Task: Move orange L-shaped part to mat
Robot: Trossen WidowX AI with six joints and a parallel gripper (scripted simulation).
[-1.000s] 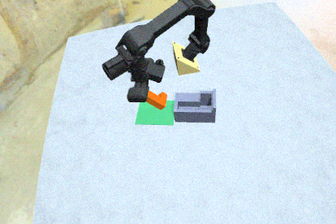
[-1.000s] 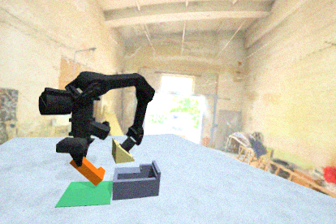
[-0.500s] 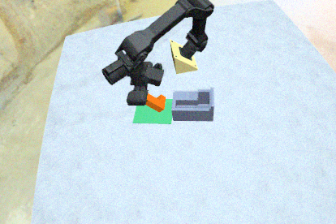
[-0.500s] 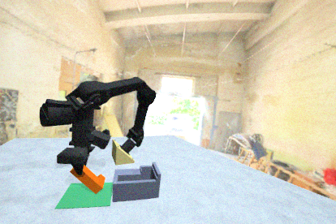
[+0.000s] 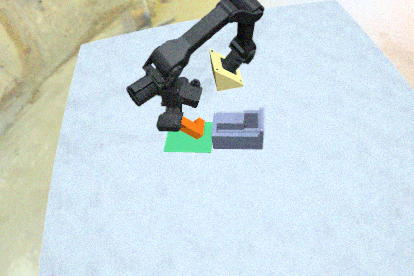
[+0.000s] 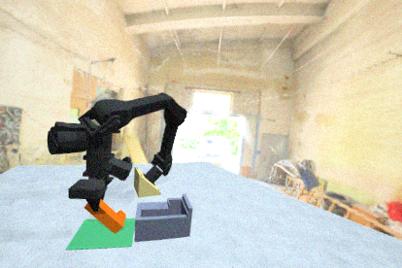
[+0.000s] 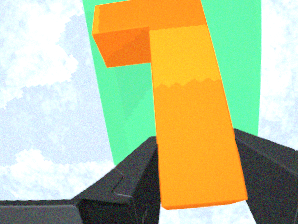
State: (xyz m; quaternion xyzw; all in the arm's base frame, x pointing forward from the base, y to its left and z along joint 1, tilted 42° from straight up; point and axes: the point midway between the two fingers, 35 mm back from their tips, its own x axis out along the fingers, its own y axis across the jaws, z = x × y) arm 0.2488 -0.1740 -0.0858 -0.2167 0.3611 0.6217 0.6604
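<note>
Now: gripper tip 3 cm to the right of the orange L-shaped part, 3 cm above it and 1 cm past it. Round my gripper tip: green mat 9 cm below, 2 cm to the left.
</note>
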